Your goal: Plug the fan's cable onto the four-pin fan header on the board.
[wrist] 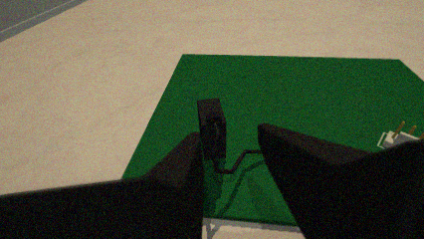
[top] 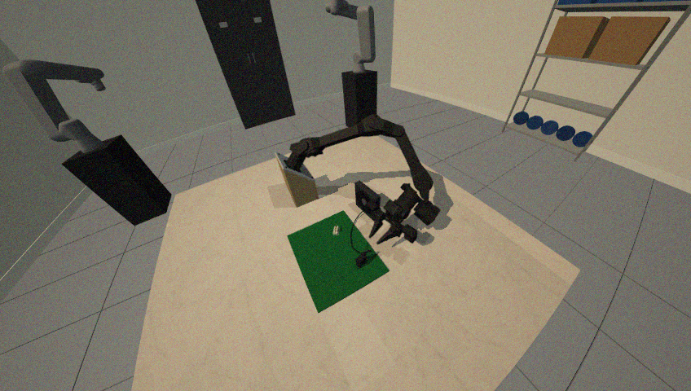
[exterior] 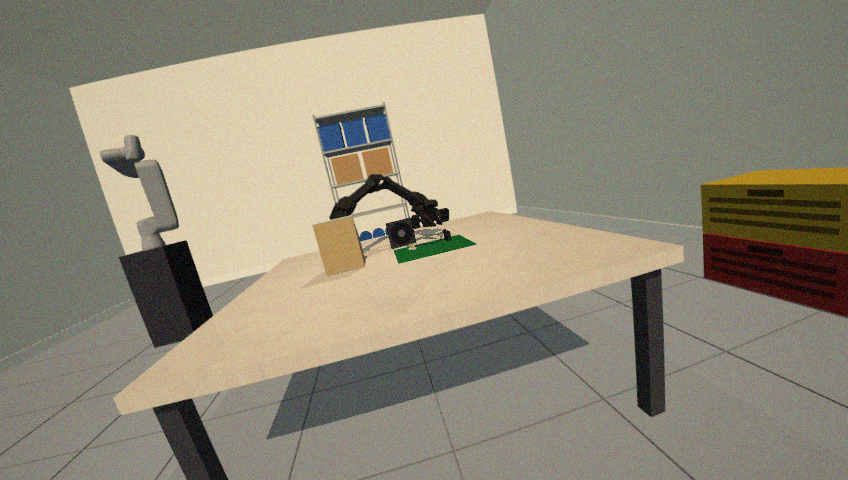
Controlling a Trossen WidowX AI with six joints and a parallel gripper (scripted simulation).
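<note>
Right now my gripper tip is 5 cm to the left of the black plug, 5 cm above it and 2 cm short of it. The rest, counted from my gripper tip: four-pin header 15 cm behind, 7 cm below, 6 cm to the right; black fan 16 cm behind, 8 cm to the left, 1 cm below; green board 11 cm to the right, 8 cm below, 7 cm behind.
</note>
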